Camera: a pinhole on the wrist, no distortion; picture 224 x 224 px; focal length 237.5 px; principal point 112.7 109.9 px. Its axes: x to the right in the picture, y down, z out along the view. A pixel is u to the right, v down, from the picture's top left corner.
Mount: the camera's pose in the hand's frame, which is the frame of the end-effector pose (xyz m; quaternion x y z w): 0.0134 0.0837 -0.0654 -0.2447 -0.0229 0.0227 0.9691
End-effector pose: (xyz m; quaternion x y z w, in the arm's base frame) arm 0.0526 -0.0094 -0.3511 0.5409 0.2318 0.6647 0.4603
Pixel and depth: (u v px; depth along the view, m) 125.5 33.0 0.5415
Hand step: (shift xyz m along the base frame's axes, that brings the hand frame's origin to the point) 0.3940 -0.1661 0.3124
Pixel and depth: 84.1 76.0 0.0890
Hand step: -0.0239 -0.0586 0.0967
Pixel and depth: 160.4 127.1 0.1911
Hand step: 0.0231 -0.0717 0.2023
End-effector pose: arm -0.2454 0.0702 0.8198 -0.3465 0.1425 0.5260 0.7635
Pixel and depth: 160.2 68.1 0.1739
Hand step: -0.1263 0.1270 -0.0022
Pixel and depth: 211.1 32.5 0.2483
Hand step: -0.1084 0.2342 0.0275
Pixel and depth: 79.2 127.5 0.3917
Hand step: -0.3278 0.1936 0.1164
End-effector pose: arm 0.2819 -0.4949 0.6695 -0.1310 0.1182 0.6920 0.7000
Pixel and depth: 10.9 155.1 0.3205
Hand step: -0.2863 -0.0689 0.2156
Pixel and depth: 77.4 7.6 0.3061
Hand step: -0.1149 0.0509 0.2617
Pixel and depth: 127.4 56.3 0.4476
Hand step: -0.2139 0.1508 0.3427
